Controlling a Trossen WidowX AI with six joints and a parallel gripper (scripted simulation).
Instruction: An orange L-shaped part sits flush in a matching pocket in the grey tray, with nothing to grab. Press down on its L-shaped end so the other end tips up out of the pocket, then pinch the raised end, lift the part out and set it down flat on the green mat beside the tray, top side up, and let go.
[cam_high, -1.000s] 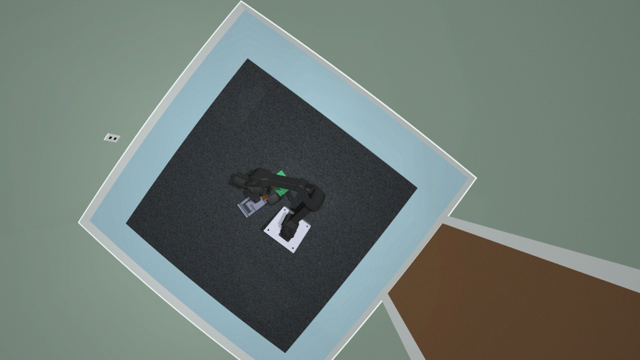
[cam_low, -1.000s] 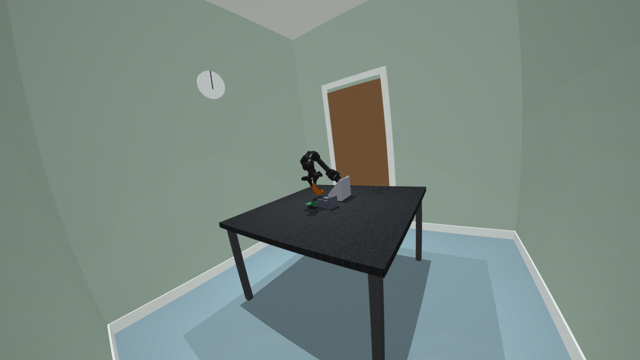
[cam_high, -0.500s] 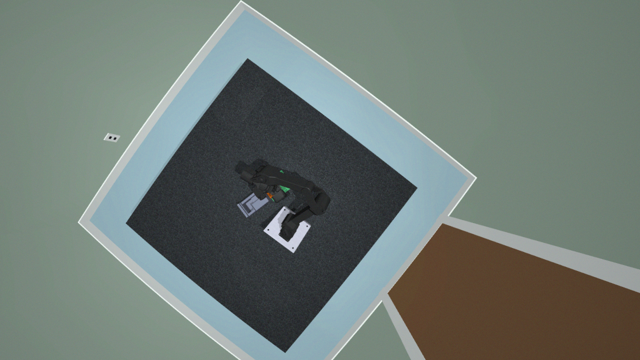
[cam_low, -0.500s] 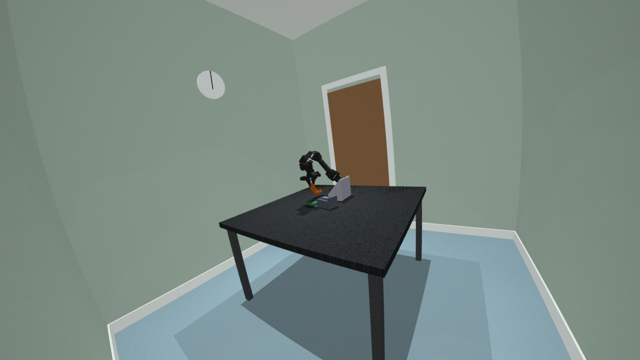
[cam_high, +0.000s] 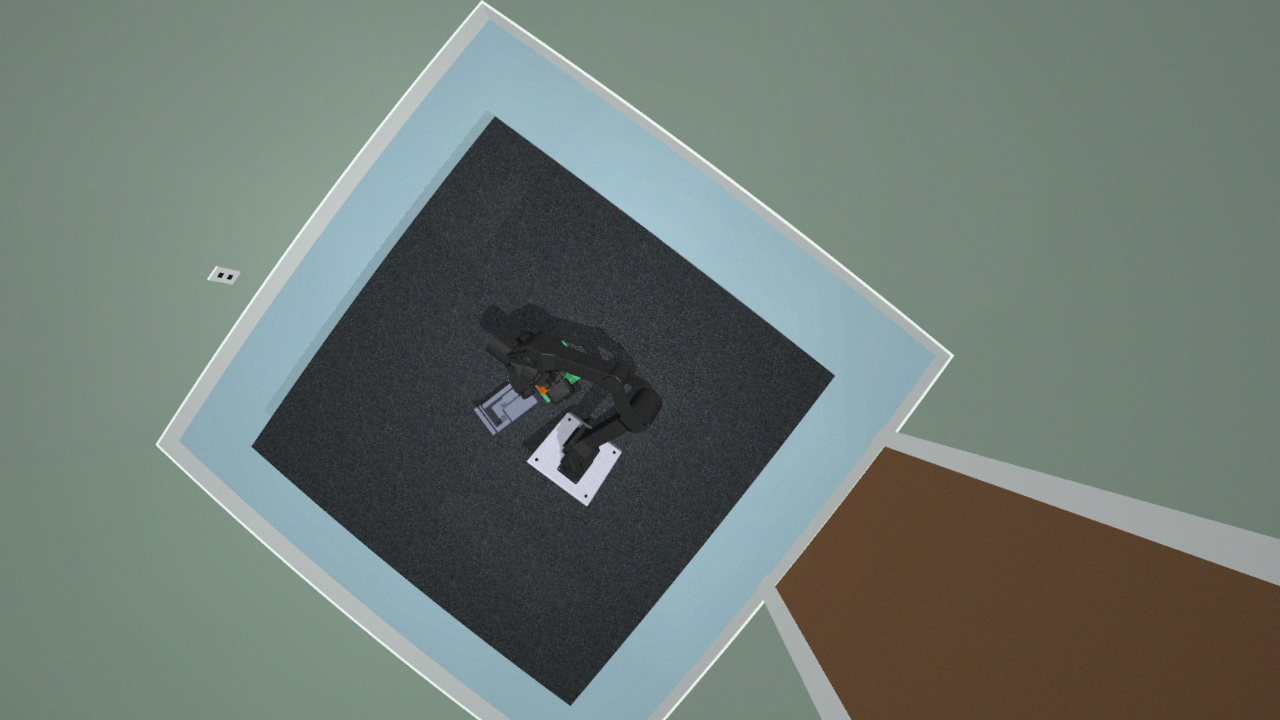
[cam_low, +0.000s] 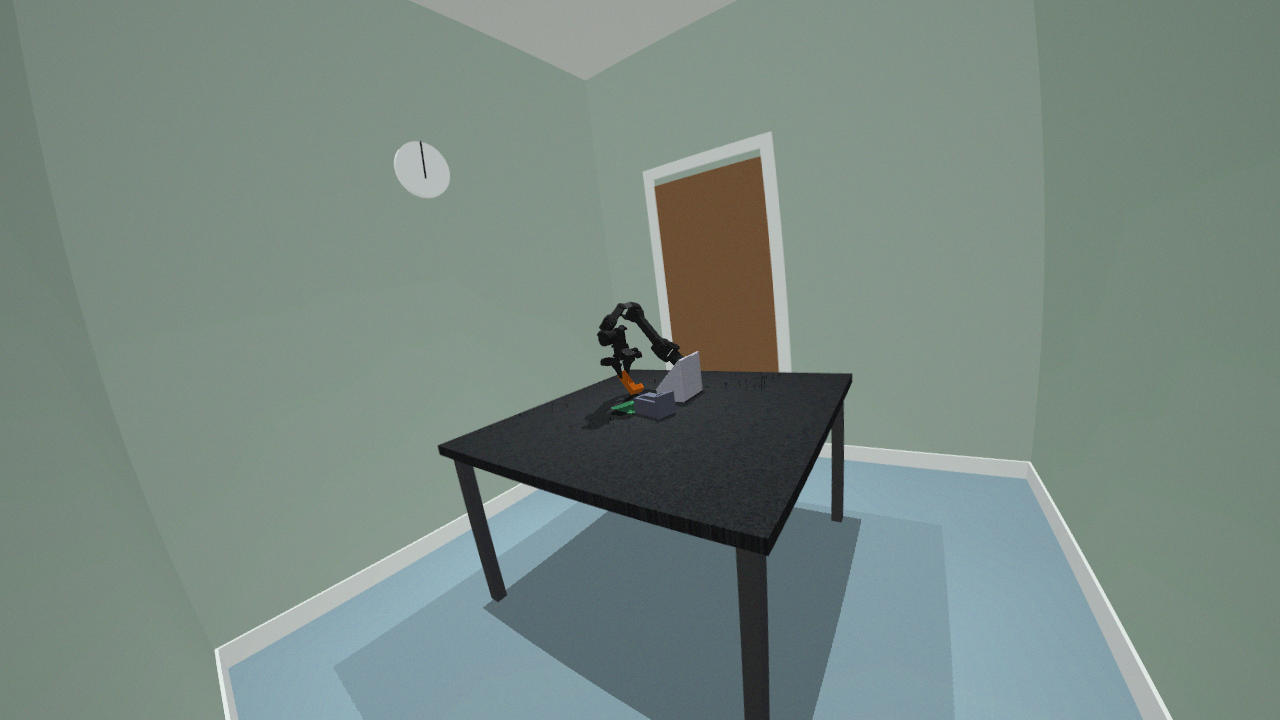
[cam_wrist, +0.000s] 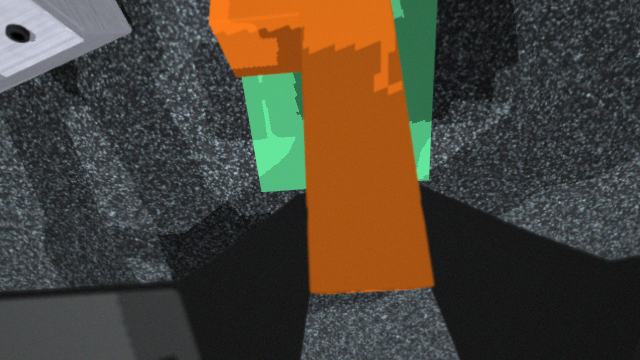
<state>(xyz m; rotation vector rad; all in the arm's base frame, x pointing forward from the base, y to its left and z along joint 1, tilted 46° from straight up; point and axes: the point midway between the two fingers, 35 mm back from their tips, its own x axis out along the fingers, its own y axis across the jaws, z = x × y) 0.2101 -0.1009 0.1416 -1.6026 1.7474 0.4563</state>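
Now: gripper tip 140 mm above the green mat and 20 mm to the right of it. The rest, counted from my gripper tip: orange L-shaped part 40 mm to the left, 30 mm below, 10 mm behind.
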